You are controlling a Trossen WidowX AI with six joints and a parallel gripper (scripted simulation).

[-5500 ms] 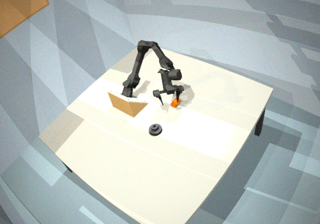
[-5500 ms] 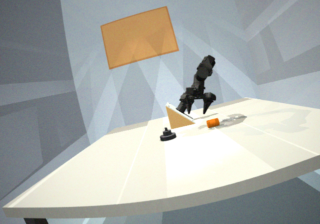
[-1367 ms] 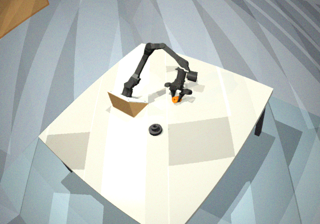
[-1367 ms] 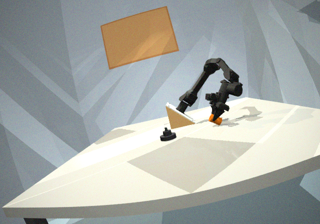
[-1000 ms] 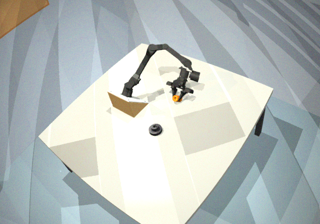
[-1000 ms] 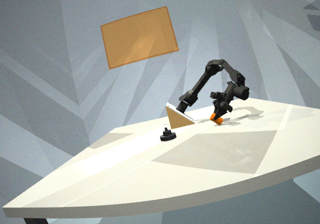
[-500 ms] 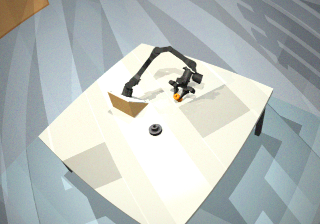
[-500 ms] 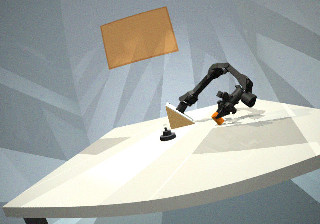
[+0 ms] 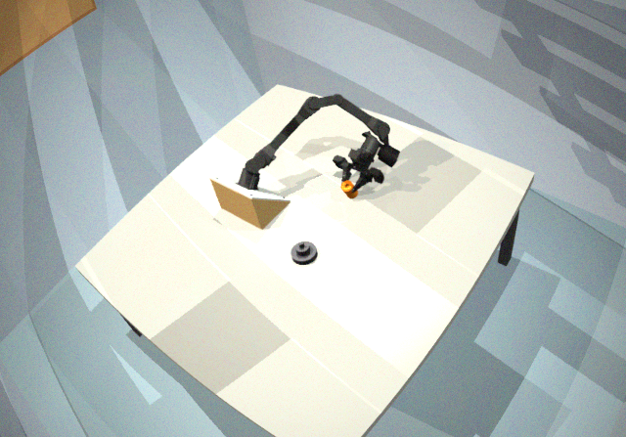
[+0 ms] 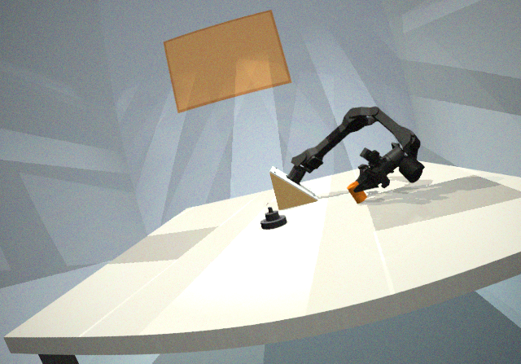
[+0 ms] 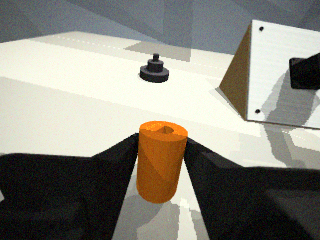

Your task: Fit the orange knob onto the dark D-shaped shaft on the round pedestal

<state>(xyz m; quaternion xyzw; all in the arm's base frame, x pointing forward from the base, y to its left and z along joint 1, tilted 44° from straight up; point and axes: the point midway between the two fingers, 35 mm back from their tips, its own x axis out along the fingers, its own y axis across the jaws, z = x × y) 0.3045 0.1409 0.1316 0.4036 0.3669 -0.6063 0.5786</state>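
My gripper tip is now 10 mm to the right of the orange knob and 10 mm above it. From my gripper tip the other things lie so: round dark pedestal 270 mm to the right, 20 mm below.
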